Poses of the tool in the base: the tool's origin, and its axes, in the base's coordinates. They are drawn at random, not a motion.
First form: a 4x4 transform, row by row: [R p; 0 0 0 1], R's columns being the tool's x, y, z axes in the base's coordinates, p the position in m. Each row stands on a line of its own.
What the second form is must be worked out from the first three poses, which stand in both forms.
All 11 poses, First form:
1:
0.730 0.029 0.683 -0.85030
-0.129 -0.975 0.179 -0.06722
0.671 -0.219 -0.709 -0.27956
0 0 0 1
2:
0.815 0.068 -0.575 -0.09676
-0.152 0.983 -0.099 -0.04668
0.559 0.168 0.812 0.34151
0 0 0 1
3:
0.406 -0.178 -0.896 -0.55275
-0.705 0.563 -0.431 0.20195
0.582 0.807 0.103 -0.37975
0 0 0 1
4:
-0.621 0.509 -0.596 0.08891
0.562 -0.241 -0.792 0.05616
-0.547 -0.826 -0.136 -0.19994
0 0 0 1
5:
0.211 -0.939 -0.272 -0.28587
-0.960 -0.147 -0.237 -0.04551
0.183 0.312 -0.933 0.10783
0 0 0 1
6:
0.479 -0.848 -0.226 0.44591
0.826 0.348 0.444 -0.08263
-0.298 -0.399 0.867 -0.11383
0 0 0 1
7:
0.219 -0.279 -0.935 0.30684
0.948 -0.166 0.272 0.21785
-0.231 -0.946 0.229 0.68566
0 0 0 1
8:
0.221 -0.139 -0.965 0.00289
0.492 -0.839 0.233 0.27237
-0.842 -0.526 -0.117 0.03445
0 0 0 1
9:
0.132 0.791 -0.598 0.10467
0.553 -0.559 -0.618 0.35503
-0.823 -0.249 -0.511 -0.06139
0 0 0 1
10:
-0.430 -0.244 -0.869 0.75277
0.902 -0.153 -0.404 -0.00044
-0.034 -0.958 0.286 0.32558
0 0 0 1
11:
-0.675 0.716 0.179 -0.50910
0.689 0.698 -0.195 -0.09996
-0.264 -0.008 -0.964 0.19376
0 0 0 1
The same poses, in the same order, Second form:
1:
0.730 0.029 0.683
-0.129 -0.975 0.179
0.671 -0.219 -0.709
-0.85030 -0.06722 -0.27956

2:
0.815 0.068 -0.575
-0.152 0.983 -0.099
0.559 0.168 0.812
-0.09676 -0.04668 0.34151

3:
0.406 -0.178 -0.896
-0.705 0.563 -0.431
0.582 0.807 0.103
-0.55275 0.20195 -0.37975

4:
-0.621 0.509 -0.596
0.562 -0.241 -0.792
-0.547 -0.826 -0.136
0.08891 0.05616 -0.19994

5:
0.211 -0.939 -0.272
-0.960 -0.147 -0.237
0.183 0.312 -0.933
-0.28587 -0.04551 0.10783

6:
0.479 -0.848 -0.226
0.826 0.348 0.444
-0.298 -0.399 0.867
0.44591 -0.08263 -0.11383

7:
0.219 -0.279 -0.935
0.948 -0.166 0.272
-0.231 -0.946 0.229
0.30684 0.21785 0.68566

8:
0.221 -0.139 -0.965
0.492 -0.839 0.233
-0.842 -0.526 -0.117
0.00289 0.27237 0.03445

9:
0.132 0.791 -0.598
0.553 -0.559 -0.618
-0.823 -0.249 -0.511
0.10467 0.35503 -0.06139

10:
-0.430 -0.244 -0.869
0.902 -0.153 -0.404
-0.034 -0.958 0.286
0.75277 -0.00044 0.32558

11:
-0.675 0.716 0.179
0.689 0.698 -0.195
-0.264 -0.008 -0.964
-0.50910 -0.09996 0.19376

